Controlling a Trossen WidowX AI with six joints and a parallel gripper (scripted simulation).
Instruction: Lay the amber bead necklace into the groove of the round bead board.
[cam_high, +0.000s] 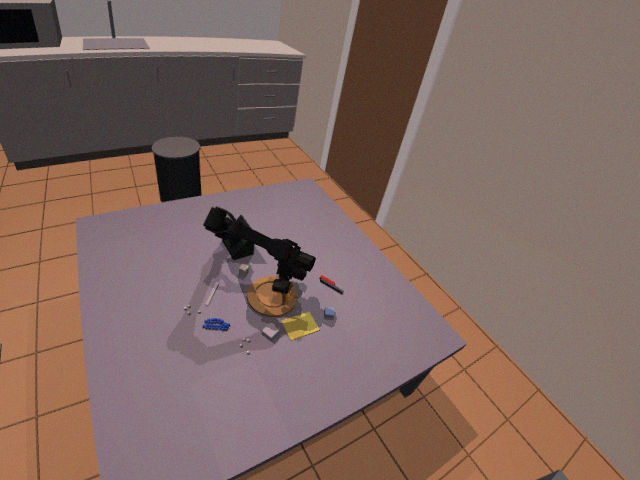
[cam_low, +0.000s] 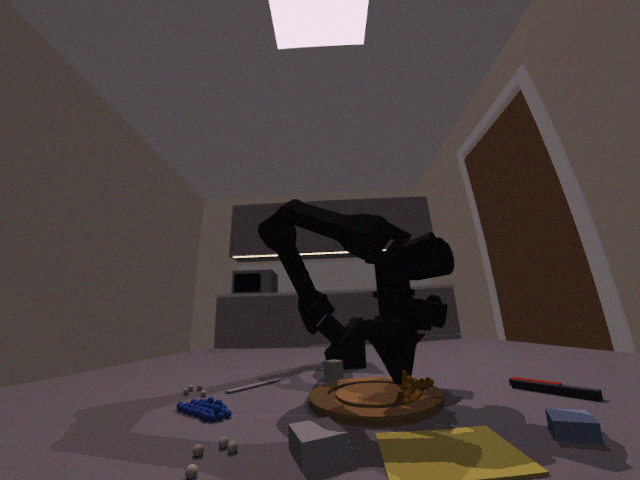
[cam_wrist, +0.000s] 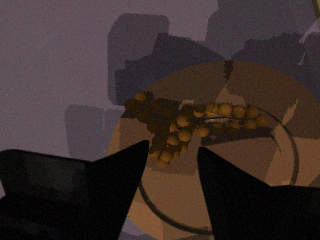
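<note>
The round wooden bead board lies 50 mm to the right of my gripper tip, 10 mm below it and 10 mm ahead of it. Round my gripper tip: blue block: 190 mm ahead, 100 mm to the left, 10 mm below; red-and-black tool: 200 mm to the left, 60 mm ahead, 20 mm below; yellow pad: 180 mm ahead, 30 mm to the right, 20 mm below.
</note>
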